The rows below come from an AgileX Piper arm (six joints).
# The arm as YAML. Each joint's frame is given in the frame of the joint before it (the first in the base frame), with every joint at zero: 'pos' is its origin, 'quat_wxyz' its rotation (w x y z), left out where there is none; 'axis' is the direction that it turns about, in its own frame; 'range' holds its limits. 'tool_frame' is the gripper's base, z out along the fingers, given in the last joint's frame.
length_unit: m
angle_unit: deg
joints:
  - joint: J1
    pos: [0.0, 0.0, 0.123]
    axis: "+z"
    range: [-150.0, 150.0]
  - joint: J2
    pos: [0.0, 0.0, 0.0]
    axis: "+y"
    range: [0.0, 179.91]
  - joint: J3
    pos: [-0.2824, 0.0, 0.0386]
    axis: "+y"
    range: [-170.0, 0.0]
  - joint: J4
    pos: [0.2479, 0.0, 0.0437]
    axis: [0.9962, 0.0, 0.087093]
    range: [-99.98, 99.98]
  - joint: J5
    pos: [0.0, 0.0, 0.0]
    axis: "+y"
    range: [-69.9, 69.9]
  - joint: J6
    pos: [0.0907, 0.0, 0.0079]
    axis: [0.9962, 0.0, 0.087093]
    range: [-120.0, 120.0]
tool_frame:
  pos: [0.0, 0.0, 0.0]
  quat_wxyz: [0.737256, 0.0, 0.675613, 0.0]
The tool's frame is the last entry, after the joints.
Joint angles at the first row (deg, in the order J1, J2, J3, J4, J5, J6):
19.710 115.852 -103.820 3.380 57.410 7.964
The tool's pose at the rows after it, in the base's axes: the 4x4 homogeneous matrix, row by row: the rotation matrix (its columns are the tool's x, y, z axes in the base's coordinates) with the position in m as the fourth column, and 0 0 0 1 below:
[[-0.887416 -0.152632 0.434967 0.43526], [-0.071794 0.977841 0.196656 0.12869], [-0.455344 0.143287 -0.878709 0.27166], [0 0 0 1]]
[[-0.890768 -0.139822 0.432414 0.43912], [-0.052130 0.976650 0.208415 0.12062], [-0.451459 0.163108 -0.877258 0.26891], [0 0 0 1]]
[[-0.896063 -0.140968 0.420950 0.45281], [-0.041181 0.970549 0.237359 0.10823], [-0.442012 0.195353 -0.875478 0.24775], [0 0 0 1]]
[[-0.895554 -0.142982 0.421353 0.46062], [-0.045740 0.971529 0.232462 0.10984], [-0.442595 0.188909 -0.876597 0.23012], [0 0 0 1]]
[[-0.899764 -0.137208 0.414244 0.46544], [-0.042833 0.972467 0.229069 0.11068], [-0.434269 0.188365 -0.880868 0.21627], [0 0 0 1]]
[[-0.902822 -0.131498 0.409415 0.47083], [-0.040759 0.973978 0.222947 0.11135], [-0.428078 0.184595 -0.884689 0.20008], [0 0 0 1]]
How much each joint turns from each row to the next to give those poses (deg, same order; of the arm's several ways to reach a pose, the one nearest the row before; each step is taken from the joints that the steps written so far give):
-4.068 0.344 -0.630 1.662 -2.292 -1.031
-1.376 0.402 -0.001 1.662 -0.286 -1.032
-2.463 2.920 0.002 3.896 -2.178 -4.067
0.057 2.351 -0.002 -0.057 -2.291 -0.517
0.000 1.776 0.000 0.057 -1.260 0.000
0.000 2.062 0.001 -0.115 -1.662 0.001

